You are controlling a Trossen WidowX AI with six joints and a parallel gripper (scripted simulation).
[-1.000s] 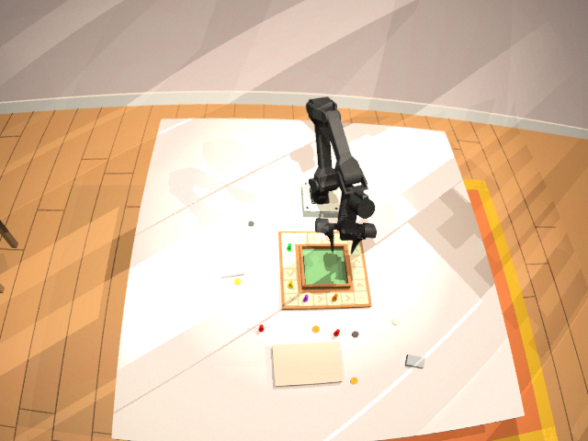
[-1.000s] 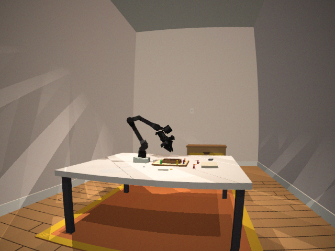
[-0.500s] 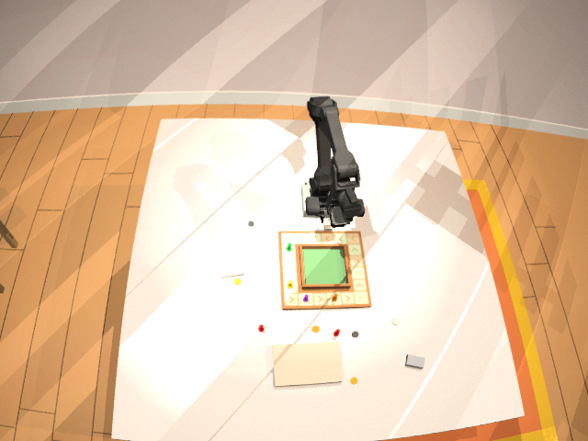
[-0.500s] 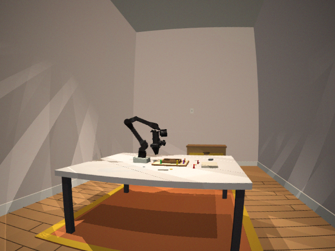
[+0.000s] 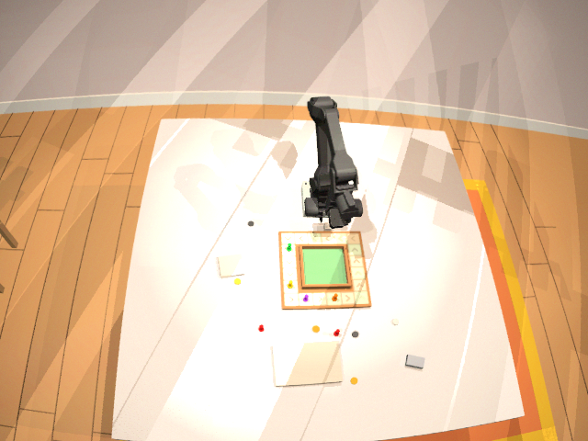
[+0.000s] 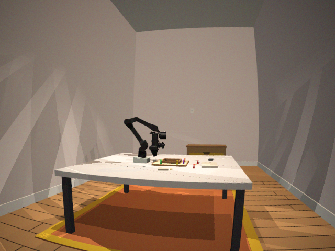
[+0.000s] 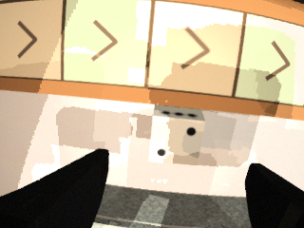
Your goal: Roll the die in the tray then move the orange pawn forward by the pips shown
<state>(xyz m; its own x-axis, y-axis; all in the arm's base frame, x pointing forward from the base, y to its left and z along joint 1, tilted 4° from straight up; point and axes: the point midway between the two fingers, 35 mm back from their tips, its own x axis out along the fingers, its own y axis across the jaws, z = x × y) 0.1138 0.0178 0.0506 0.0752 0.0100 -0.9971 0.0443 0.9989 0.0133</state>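
The white die is 40 mm below my gripper tip. The rest, counted from my gripper tip: green tray (150 mm ahead, 30 mm to the right, 50 mm below); yellow pawn (210 mm ahead, 150 mm to the right, 20 mm below); green pawn (80 mm ahead, 140 mm to the right, 20 mm below).
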